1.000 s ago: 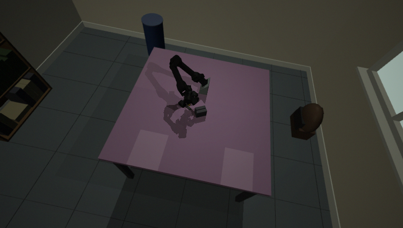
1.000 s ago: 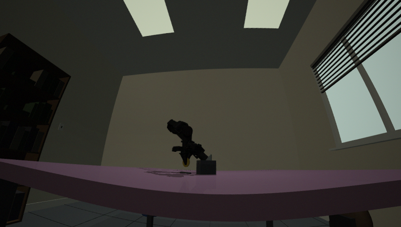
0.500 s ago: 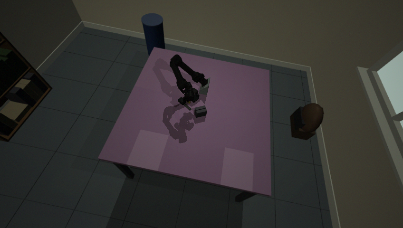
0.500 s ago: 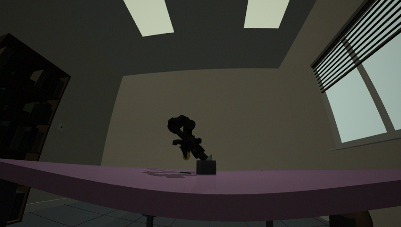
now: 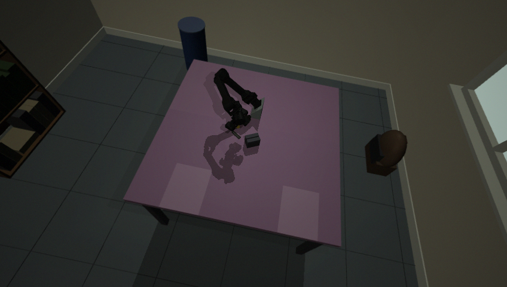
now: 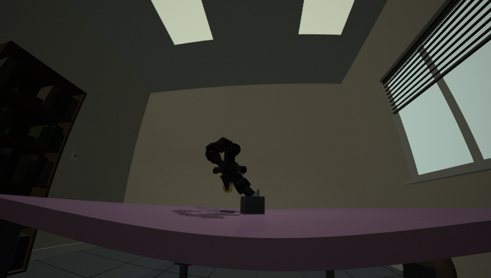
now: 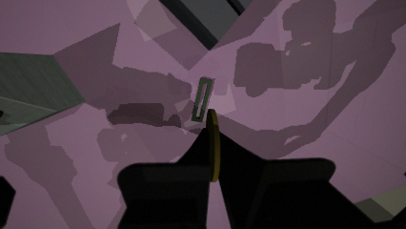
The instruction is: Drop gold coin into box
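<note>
The gold coin lies 2 cm above my gripper tip.
</note>
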